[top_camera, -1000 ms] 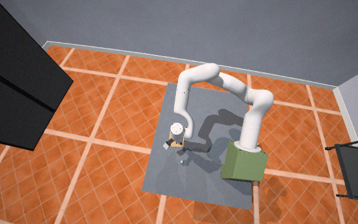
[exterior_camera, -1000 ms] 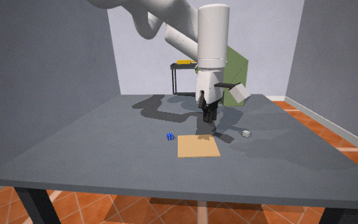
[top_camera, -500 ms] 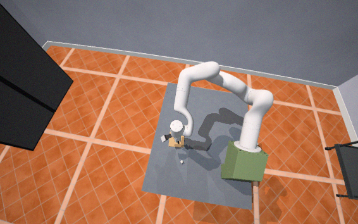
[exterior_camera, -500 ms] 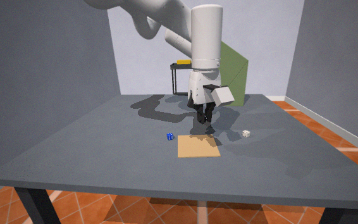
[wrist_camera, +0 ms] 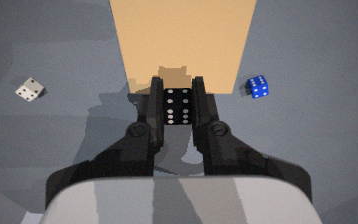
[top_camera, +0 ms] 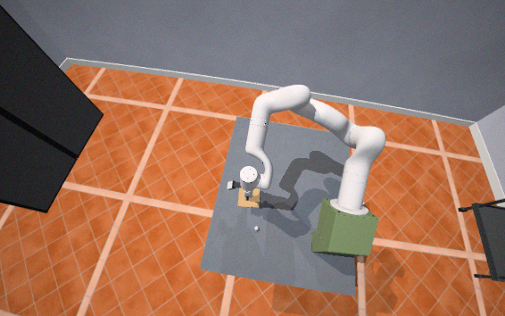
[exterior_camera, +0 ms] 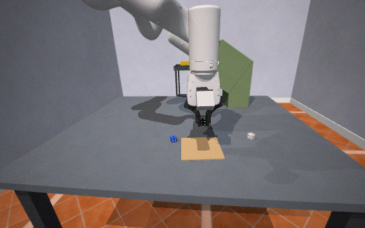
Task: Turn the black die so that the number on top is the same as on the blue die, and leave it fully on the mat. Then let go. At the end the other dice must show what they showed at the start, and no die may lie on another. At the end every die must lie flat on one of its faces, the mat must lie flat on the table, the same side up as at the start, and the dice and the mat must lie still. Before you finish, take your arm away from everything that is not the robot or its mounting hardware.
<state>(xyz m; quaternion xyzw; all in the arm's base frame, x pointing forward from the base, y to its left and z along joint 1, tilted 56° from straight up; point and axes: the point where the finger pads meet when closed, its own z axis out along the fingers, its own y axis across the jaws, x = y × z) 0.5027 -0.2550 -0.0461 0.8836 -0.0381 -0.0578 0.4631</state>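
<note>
Now: hand 1 cm past the tan mat, 1 cm to the left of it and 12 cm above it. Round my hand: white die: 6 cm behind, 20 cm to the left, 11 cm below; blue die: 7 cm behind, 10 cm to the right, 11 cm below; black die: 1 cm behind, 1 cm below.
</note>
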